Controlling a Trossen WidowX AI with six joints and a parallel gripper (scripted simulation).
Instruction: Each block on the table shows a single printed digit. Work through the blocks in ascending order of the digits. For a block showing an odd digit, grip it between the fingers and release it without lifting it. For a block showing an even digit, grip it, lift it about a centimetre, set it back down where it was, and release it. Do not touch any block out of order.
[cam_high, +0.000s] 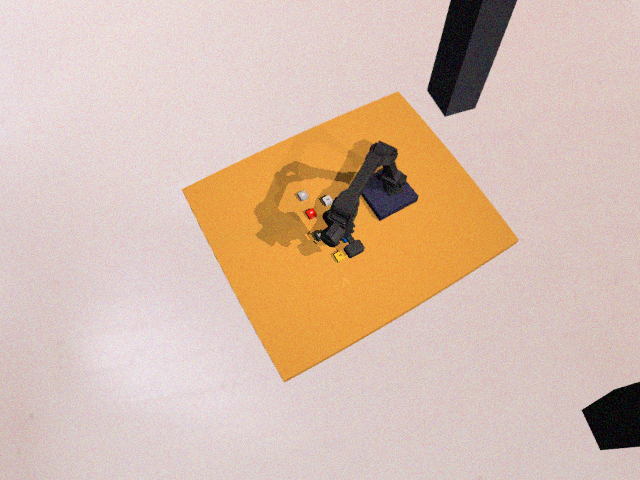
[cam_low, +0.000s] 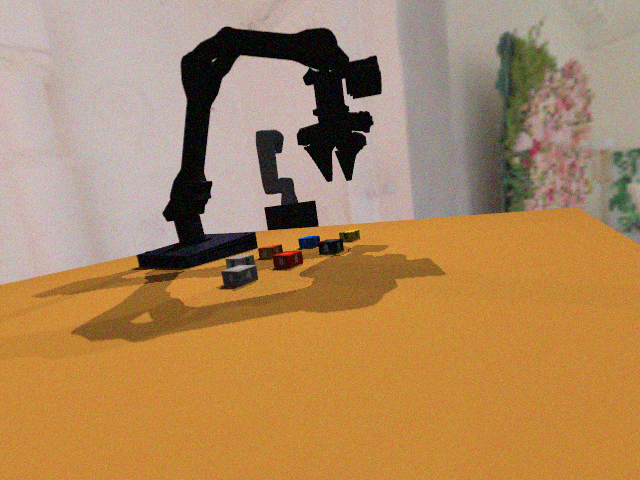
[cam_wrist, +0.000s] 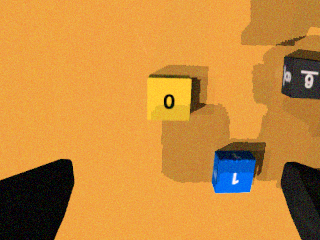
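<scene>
Right now my gripper tip is 120 mm above the yellow block. The rest, counted from my gripper tip: orange block: 150 mm to the right, 120 mm below, 70 mm behind; then black block: 120 mm below, 110 mm to the right, 40 mm ahead; then blue block: 120 mm below, 60 mm to the right, 50 mm behind.
</scene>
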